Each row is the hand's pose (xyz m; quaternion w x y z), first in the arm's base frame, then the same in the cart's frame.
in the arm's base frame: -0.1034 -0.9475 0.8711 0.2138 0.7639 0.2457 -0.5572
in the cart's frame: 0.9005 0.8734 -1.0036 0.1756 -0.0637 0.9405 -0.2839
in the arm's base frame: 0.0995 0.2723 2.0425 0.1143 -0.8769 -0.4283 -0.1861
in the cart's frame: 1.3064 1.0522 0.6410 0.6312 -0.0426 -0.7342 0.2463
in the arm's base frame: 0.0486 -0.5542 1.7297 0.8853 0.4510 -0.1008 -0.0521
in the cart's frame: 1.3624 1.1962 -0.2306 0.2780 0.4982 0.6889 0.4471
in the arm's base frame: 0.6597 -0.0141 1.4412 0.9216 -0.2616 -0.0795 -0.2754
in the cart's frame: 0.6358 1.3867 0.1985 0.6737 0.1319 0.2307 0.6896
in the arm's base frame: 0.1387 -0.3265 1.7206 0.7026 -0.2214 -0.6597 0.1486
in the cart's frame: 1.2323 1.1818 -0.0234 0.4896 0.7014 -0.1774 0.4867
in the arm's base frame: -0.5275 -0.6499 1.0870 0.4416 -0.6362 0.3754 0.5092
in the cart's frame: 1.1940 0.4937 -0.7125 0.1848 0.1858 0.3236 -0.9092
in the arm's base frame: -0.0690 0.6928 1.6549 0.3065 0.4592 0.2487 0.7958
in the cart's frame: 0.9521 0.5974 0.7929 0.7406 -0.4023 -0.3300 -0.4251
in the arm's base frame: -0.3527 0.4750 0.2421 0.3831 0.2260 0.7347 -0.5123
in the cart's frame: 0.0674 -0.1238 -0.1132 0.1692 -0.5739 0.7663 0.2342
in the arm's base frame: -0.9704 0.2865 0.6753 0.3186 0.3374 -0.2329 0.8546
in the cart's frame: 0.7941 -0.3945 -0.1706 0.5465 -0.7555 -0.0409 -0.3590
